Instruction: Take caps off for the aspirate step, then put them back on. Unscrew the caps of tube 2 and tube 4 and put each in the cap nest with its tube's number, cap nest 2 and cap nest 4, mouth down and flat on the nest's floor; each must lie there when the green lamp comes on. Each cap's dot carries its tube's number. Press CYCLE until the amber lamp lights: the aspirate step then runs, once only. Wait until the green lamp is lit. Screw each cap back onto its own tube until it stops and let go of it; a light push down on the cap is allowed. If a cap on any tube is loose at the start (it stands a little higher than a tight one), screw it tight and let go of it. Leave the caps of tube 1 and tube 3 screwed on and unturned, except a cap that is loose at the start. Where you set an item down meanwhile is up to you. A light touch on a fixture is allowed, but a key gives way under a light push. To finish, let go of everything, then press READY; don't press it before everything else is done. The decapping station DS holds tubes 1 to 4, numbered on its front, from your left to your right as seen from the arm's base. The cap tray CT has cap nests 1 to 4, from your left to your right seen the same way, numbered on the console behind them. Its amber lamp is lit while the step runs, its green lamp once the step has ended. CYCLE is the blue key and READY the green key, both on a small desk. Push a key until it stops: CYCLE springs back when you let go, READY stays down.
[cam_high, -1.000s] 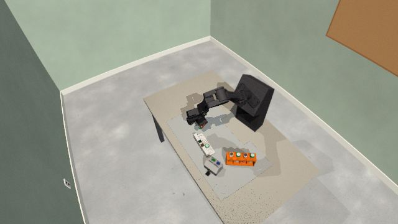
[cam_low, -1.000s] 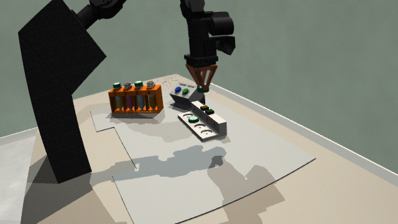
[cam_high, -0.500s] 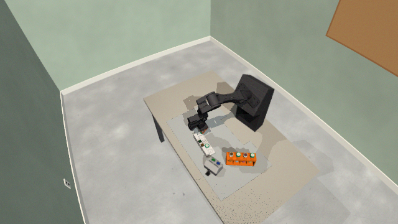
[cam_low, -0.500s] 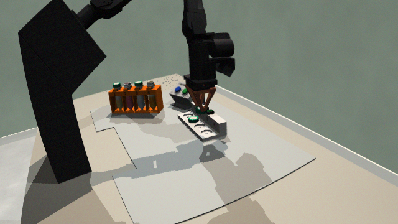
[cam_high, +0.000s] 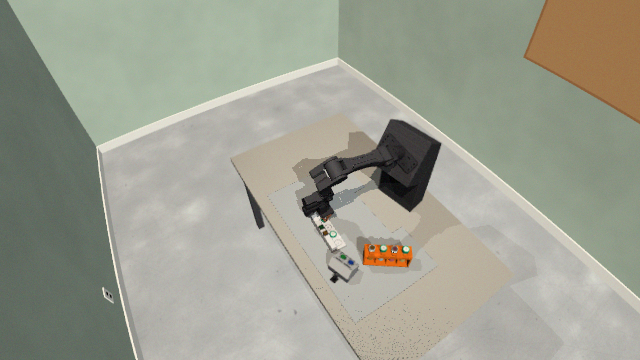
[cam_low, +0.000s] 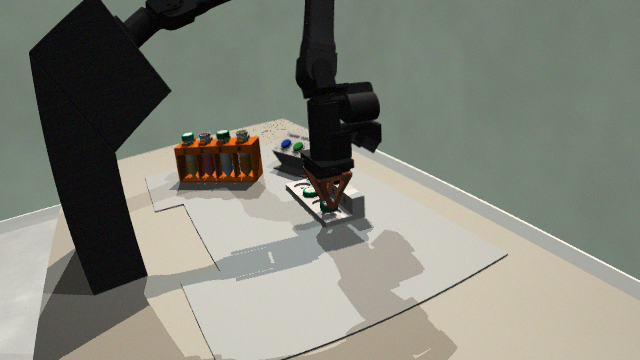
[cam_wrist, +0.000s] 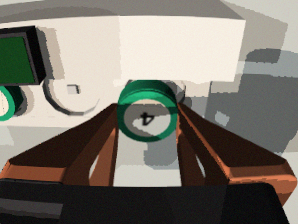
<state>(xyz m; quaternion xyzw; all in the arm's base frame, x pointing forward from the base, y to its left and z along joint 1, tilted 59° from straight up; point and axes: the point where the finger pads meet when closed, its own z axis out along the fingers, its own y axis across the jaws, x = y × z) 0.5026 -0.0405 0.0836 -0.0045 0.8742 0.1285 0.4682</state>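
My gripper is now 1 cm past the green ready key, 26 cm to the right of it and 3 cm below it. From my hand the other things lie so: blue cycle key: 4 cm behind, 30 cm to the left, 3 cm above; cap 1: 29 cm behind, 34 cm to the left, 8 cm above.
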